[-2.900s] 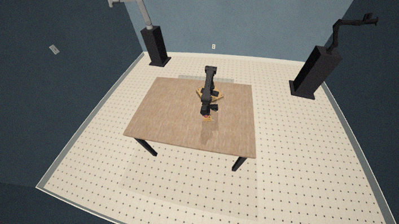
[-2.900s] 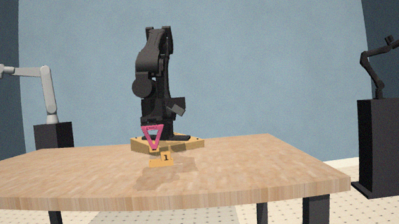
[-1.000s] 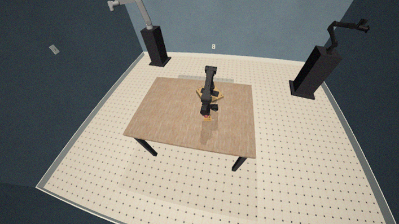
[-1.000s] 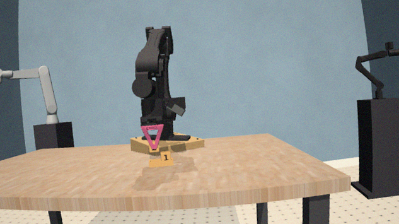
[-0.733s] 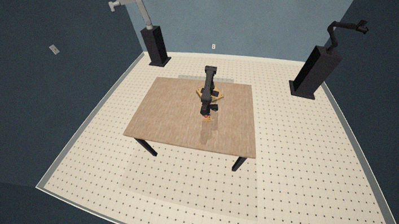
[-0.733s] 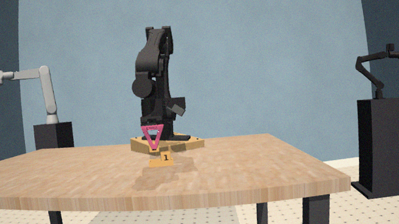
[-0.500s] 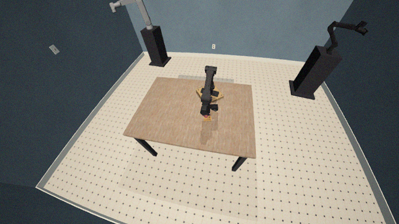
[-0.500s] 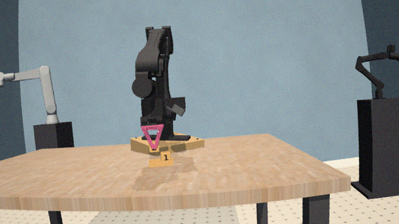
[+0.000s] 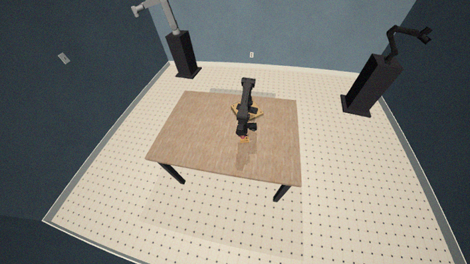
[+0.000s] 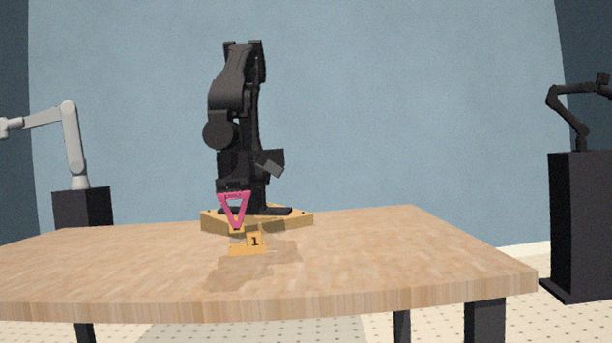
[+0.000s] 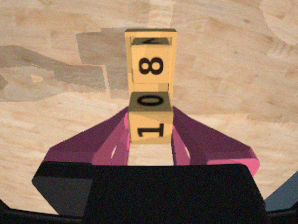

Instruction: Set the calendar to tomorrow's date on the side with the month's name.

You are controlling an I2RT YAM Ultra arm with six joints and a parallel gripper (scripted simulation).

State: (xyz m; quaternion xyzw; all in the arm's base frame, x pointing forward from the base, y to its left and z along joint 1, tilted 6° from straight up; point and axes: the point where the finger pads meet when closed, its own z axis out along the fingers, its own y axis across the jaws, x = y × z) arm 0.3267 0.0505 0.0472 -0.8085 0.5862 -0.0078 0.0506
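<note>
Right now the tan tray is 10 mm behind my hand, 20 mm to the left of it and 50 mm below it. Also, from my hand: digit cube: right at my hand.
</note>
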